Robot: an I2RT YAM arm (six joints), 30 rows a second.
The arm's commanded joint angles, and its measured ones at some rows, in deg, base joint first. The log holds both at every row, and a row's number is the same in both.
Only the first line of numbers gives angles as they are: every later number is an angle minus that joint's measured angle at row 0.
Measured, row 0:
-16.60 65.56 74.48 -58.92 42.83 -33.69
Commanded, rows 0 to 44:
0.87 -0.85 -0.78 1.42 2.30 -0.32
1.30 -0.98 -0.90 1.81 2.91 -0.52
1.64 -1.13 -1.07 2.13 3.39 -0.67
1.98 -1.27 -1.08 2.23 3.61 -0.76
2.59 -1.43 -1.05 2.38 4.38 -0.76
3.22 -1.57 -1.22 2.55 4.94 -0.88
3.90 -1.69 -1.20 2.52 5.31 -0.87
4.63 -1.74 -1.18 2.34 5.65 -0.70
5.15 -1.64 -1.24 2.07 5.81 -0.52
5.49 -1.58 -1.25 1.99 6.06 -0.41
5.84 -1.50 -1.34 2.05 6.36 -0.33
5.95 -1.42 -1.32 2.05 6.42 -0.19
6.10 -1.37 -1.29 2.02 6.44 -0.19
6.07 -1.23 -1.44 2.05 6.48 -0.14
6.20 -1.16 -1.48 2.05 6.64 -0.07
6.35 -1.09 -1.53 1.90 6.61 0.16
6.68 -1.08 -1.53 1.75 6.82 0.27
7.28 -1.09 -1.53 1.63 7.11 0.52
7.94 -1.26 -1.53 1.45 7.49 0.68
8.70 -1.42 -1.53 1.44 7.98 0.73
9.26 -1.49 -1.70 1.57 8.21 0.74
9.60 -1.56 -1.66 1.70 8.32 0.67
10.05 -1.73 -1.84 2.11 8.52 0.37
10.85 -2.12 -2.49 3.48 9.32 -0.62
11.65 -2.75 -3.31 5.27 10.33 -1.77
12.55 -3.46 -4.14 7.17 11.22 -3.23
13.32 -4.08 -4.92 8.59 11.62 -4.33
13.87 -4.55 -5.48 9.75 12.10 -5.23
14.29 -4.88 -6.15 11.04 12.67 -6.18
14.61 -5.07 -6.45 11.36 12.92 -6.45
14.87 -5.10 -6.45 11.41 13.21 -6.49
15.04 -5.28 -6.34 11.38 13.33 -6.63
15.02 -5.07 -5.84 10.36 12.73 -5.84
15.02 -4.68 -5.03 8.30 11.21 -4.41
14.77 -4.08 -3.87 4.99 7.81 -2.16
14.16 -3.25 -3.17 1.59 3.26 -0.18
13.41 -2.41 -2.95 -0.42 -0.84 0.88
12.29 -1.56 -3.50 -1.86 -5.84 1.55
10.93 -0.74 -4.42 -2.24 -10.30 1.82
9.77 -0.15 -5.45 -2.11 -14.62 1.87
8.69 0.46 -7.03 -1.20 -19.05 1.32
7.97 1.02 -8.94 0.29 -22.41 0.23
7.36 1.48 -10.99 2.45 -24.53 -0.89
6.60 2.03 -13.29 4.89 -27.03 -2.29
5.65 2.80 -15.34 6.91 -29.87 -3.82
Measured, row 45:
7.30 1.31 -10.93 3.61 -16.50 -1.42
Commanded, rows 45 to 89:
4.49 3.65 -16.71 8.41 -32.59 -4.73
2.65 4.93 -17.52 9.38 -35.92 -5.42
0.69 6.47 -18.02 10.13 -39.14 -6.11
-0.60 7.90 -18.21 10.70 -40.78 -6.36
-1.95 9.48 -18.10 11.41 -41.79 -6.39
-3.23 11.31 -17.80 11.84 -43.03 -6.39
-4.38 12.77 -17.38 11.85 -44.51 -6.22
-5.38 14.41 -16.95 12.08 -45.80 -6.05
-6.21 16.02 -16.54 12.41 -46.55 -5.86
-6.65 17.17 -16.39 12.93 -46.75 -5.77
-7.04 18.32 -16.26 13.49 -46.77 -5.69
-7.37 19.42 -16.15 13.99 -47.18 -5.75
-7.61 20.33 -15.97 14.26 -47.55 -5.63
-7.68 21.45 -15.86 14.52 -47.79 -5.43
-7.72 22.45 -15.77 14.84 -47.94 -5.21
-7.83 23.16 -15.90 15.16 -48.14 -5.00
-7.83 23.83 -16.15 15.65 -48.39 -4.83
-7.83 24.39 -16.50 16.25 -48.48 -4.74
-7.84 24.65 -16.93 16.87 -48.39 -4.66
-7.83 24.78 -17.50 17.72 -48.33 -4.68
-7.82 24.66 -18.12 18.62 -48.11 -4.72
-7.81 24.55 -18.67 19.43 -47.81 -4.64
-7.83 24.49 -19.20 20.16 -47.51 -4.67
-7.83 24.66 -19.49 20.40 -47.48 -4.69
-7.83 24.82 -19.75 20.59 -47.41 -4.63
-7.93 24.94 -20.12 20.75 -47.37 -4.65
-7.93 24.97 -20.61 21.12 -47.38 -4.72
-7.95 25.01 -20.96 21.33 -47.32 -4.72
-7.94 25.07 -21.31 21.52 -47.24 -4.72
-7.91 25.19 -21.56 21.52 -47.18 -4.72
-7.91 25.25 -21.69 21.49 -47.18 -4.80
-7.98 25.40 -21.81 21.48 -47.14 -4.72
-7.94 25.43 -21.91 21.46 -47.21 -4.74
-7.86 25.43 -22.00 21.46 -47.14 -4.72
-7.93 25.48 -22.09 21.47 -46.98 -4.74
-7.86 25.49 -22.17 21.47 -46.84 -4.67
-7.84 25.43 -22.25 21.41 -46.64 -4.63
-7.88 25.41 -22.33 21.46 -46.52 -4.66
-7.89 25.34 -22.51 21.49 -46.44 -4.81
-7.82 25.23 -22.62 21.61 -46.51 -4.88
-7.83 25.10 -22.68 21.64 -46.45 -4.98
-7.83 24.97 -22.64 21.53 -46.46 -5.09
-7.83 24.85 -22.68 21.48 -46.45 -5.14
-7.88 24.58 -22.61 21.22 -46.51 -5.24
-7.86 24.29 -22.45 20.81 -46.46 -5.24
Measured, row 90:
-7.58 24.94 -21.95 21.16 -46.29 -4.51
